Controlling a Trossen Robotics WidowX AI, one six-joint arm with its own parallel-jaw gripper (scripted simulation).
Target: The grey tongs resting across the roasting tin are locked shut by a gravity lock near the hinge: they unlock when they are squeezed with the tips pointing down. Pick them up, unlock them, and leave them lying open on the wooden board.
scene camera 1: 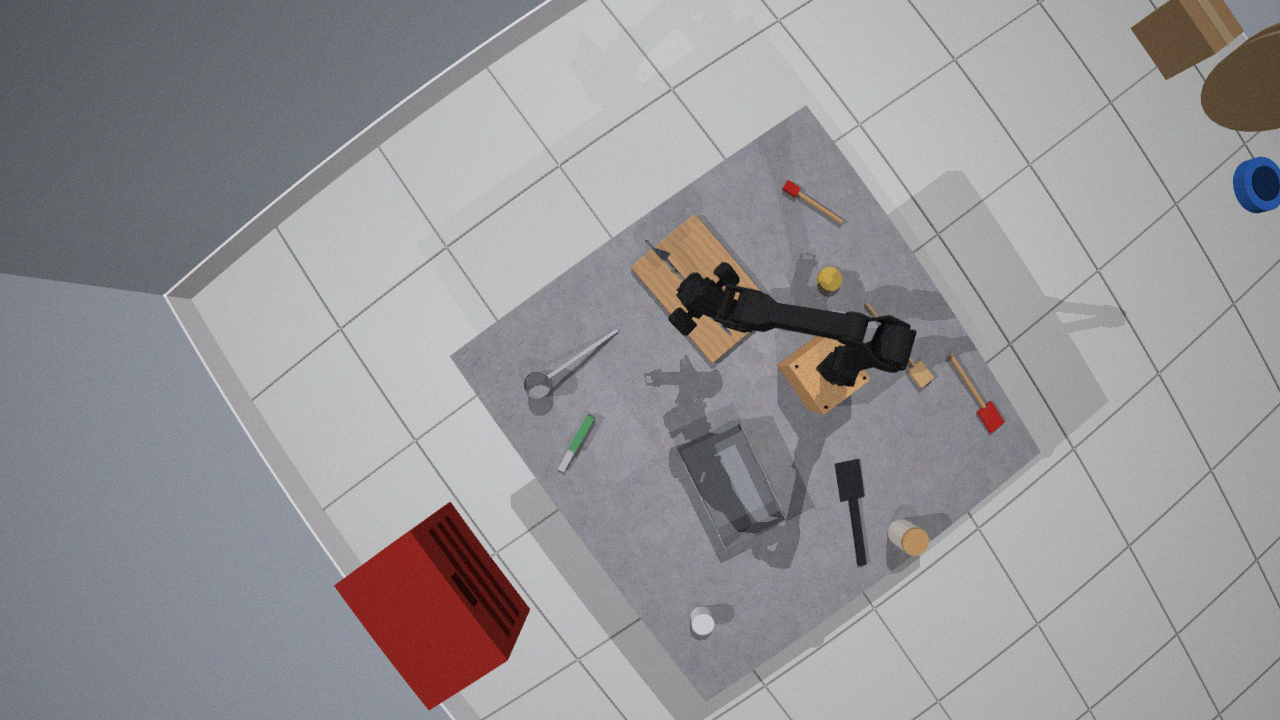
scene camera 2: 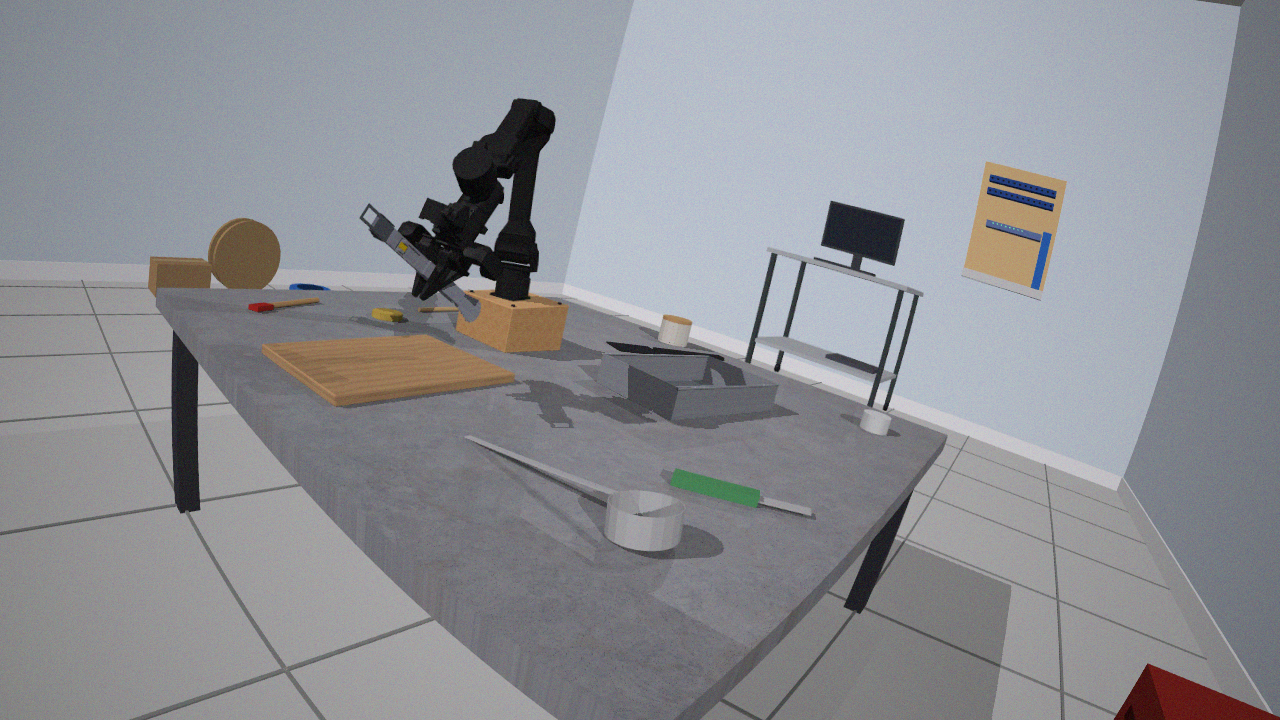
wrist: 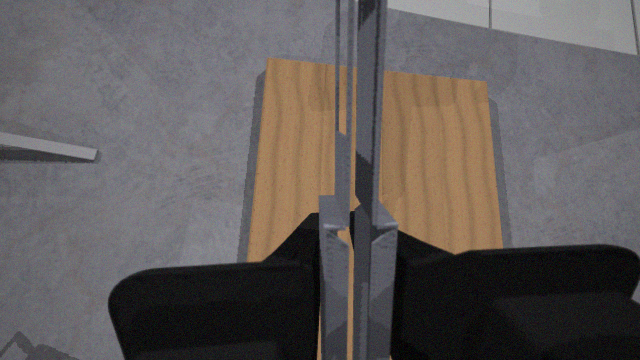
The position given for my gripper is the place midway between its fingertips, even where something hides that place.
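Note:
Green-handled tool (scene camera 2: pixel 702 484); out of frame in the wrist view. Metal ladle (scene camera 2: pixel 641 520). Black spatula (scene camera 1: pixel 849 478); out of frame in the wrist view. My gripper (scene camera 2: pixel 417 297), (scene camera 1: pixel 688 291), (wrist: pixel 334 221).

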